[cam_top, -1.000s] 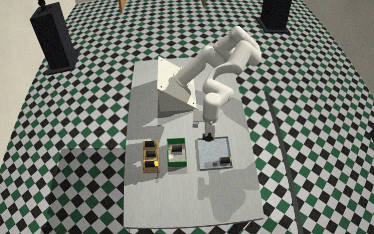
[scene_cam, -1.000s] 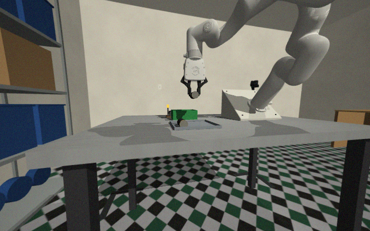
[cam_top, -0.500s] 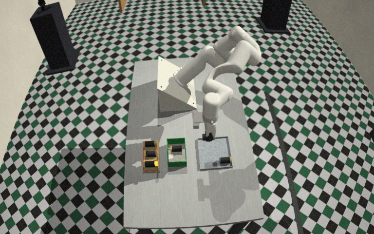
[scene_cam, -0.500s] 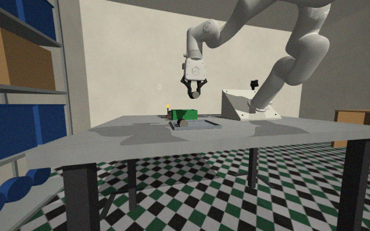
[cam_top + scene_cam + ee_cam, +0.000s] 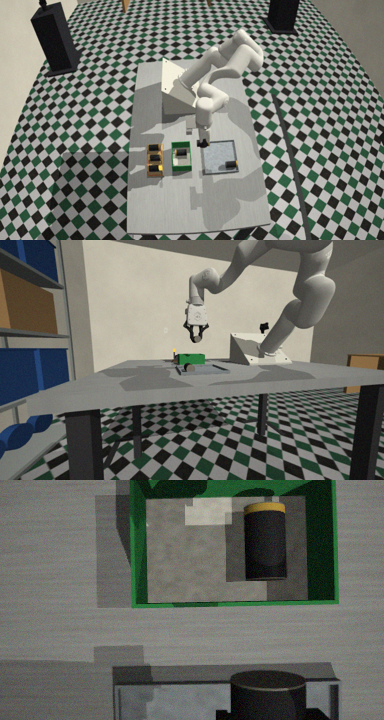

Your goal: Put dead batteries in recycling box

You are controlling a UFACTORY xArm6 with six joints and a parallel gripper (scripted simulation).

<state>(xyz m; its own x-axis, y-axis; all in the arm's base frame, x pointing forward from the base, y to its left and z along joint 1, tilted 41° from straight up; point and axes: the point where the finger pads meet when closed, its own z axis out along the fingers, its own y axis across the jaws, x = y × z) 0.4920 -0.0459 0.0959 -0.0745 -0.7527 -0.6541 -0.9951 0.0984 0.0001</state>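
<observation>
Right now my hand is 110 mm to the left of the green recycling box and 140 mm above it. Also, from my hand: grey tray: 10 mm ahead, 100 mm to the left, 150 mm below.
</observation>
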